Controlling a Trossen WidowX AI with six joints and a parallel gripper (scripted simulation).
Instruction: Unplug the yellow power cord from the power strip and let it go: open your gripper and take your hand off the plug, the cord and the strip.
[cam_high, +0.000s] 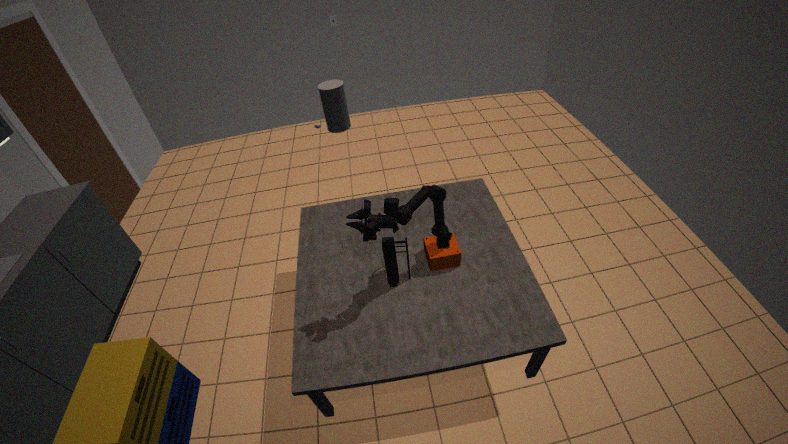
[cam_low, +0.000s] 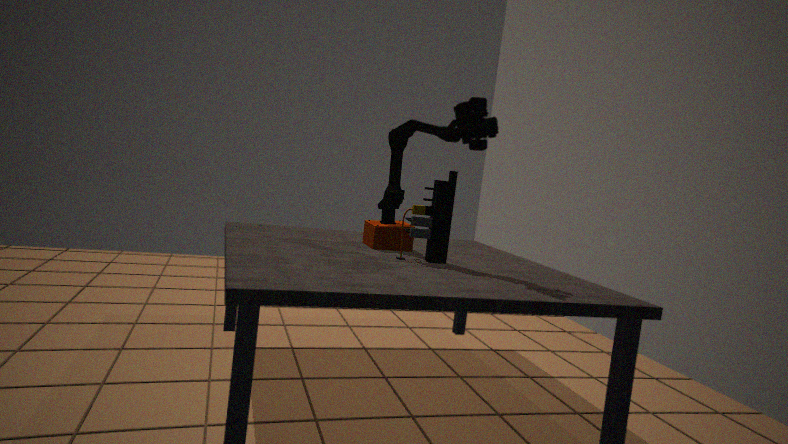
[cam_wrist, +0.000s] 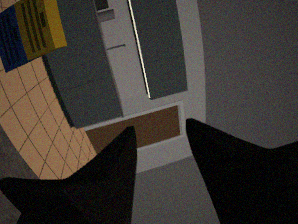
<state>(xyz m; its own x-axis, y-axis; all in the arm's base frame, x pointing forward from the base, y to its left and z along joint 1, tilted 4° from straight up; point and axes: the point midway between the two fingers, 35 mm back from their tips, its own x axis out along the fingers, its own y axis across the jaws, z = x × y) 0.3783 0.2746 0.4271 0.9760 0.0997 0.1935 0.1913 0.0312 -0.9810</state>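
My gripper tip is 15 cm past the yellow plug, 15 cm to the left of it and 34 cm above it.
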